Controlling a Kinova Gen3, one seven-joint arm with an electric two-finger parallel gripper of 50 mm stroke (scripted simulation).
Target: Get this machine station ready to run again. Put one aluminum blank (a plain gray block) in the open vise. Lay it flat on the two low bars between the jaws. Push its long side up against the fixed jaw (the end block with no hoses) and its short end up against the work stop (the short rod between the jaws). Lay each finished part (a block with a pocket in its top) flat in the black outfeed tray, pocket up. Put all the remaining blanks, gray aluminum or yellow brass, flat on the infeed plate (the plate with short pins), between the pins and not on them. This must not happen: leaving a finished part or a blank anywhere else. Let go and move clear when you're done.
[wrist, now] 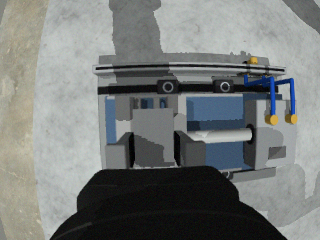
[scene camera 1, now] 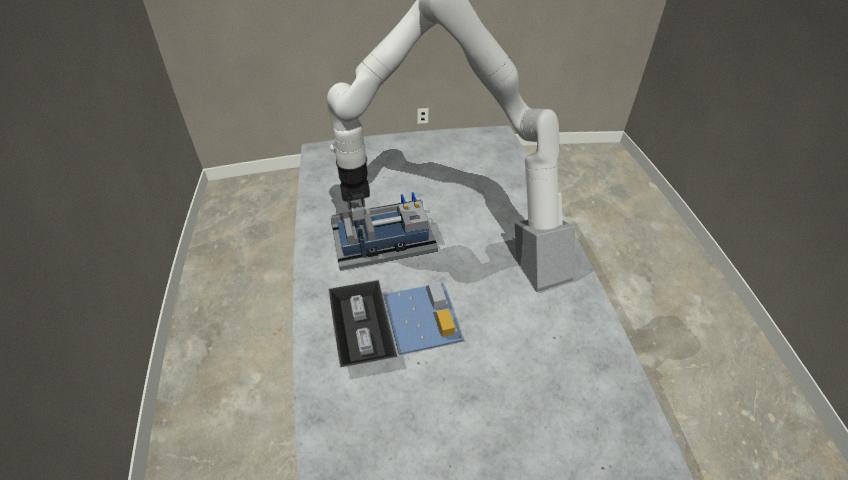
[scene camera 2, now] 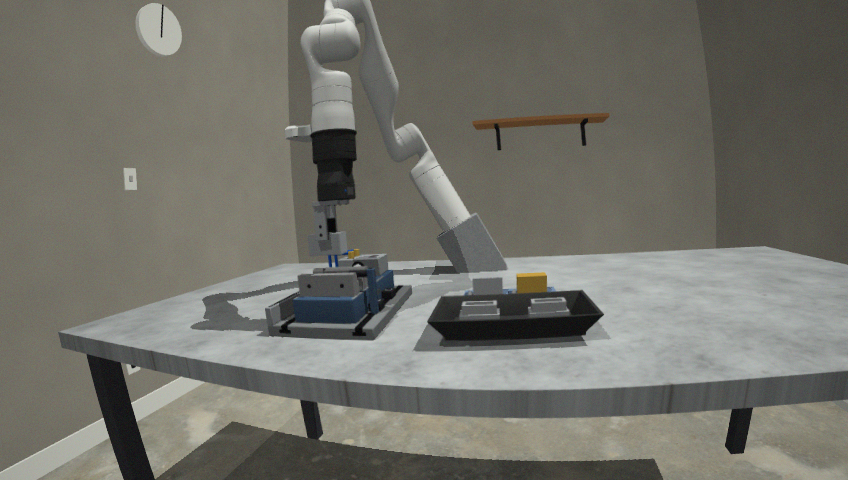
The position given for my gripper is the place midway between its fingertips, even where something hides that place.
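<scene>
From scene camera 2 I see my gripper [scene camera 2: 327,239], together with a finished part [scene camera 2: 544,307]. Scene camera 1 gives me my gripper [scene camera 1: 356,206] too, and a vise [scene camera 1: 390,230] is there as well. In the wrist view I find both my gripper [wrist: 153,143] and the vise [wrist: 203,113].
</scene>
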